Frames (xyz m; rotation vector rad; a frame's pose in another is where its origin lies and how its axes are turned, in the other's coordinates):
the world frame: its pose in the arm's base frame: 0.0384 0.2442 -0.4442 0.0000 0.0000 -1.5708
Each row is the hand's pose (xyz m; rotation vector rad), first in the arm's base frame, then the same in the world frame.
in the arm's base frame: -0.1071 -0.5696 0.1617 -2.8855 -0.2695 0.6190
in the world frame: 0.8138 -0.1455 0.6059 1.8550 2.2372 -0.6266
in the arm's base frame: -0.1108 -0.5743 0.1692 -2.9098 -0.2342 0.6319
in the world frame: 0.8185 -0.1492 0.6134 1.8729 2.2008 -0.6044
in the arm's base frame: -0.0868 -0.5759 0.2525 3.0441 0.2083 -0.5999
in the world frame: 0.8201 -0.1252 0.6967 1.8547 2.1272 -0.3599
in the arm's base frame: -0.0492 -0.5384 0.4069 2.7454 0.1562 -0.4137
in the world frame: 0.7826 -0.0876 0.8511 1.7816 1.9966 0.0643
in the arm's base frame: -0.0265 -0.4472 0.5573 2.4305 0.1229 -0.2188
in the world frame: 0.6914 -0.0649 1.0015 1.6646 1.8419 0.4837
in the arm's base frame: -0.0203 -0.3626 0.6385 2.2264 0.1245 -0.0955
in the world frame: 0.6068 -0.0587 1.0827 1.5587 1.7433 0.7386
